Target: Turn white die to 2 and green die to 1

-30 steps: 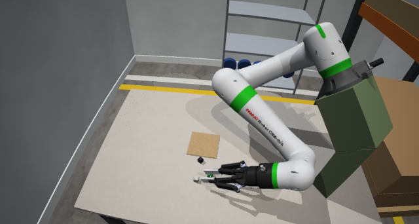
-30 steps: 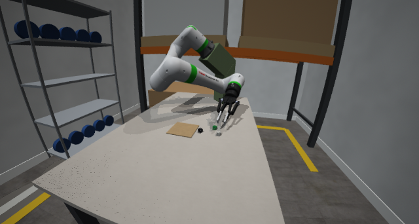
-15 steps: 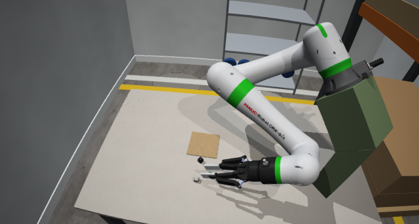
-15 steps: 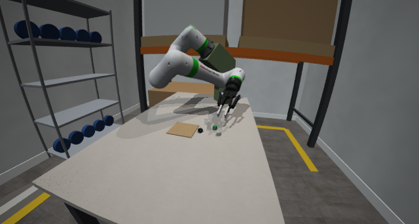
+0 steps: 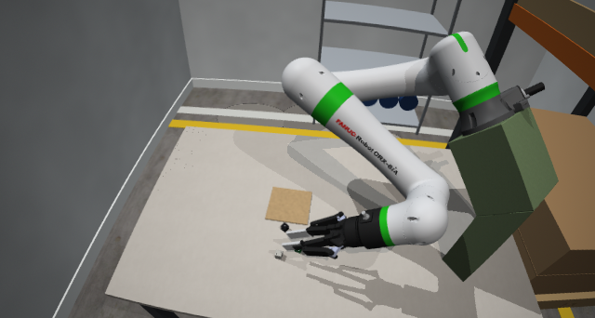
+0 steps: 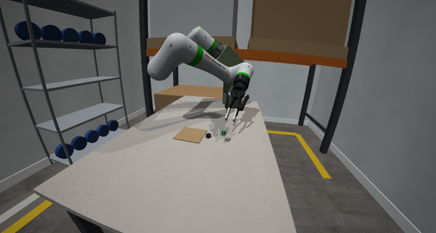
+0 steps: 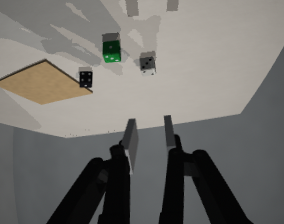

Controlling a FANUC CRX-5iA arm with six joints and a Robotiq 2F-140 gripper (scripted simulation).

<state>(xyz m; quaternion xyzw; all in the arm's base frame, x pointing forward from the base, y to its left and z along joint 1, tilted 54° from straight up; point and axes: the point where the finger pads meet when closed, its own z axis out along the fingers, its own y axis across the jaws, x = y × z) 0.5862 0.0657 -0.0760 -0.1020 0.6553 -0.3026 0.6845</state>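
Now: the white die 110 mm below my hand, 50 mm ahead of it and 10 mm to the right of it. Round my hand: mat (210 mm to the right, 120 mm below, 10 mm ahead); black die (110 mm to the right, 110 mm below, 30 mm ahead); green die (110 mm below, 30 mm to the right, 10 mm behind).
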